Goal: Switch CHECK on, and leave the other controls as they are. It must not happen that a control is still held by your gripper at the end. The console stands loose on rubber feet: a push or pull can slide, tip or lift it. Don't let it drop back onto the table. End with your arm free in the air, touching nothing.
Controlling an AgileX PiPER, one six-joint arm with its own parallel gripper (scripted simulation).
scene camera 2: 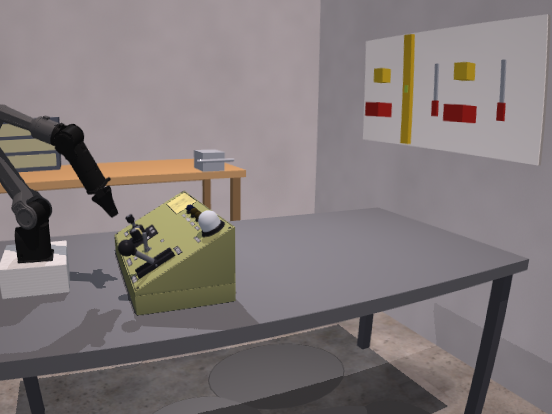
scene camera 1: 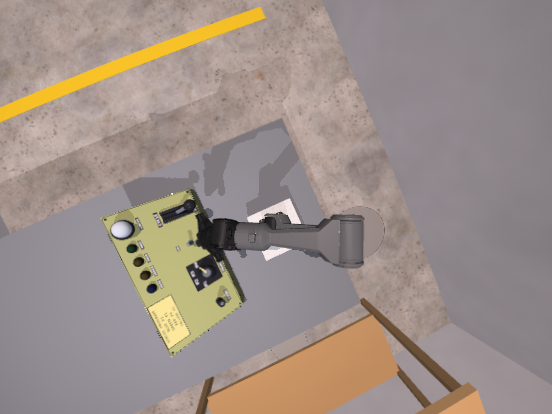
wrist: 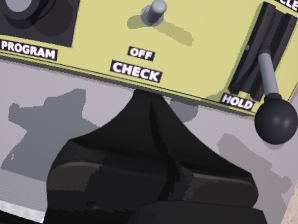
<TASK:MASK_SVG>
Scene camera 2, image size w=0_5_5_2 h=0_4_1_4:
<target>my gripper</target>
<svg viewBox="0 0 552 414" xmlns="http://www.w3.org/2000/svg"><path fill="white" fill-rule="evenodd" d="M97 165L85 174L78 176L88 195L95 194L92 197L92 201L101 206L113 218L118 214L118 210L112 198L111 187L105 187L111 178L105 178Z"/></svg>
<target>olive console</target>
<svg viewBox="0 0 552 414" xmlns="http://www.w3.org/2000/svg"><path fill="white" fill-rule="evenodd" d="M185 191L182 191L135 222L132 214L126 216L125 219L130 225L114 235L118 261L123 276L124 273L126 275L125 282L127 281L126 285L128 284L127 288L129 287L128 291L130 290L129 294L131 293L130 297L133 300L132 303L137 315L236 301L235 226Z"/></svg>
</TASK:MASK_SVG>
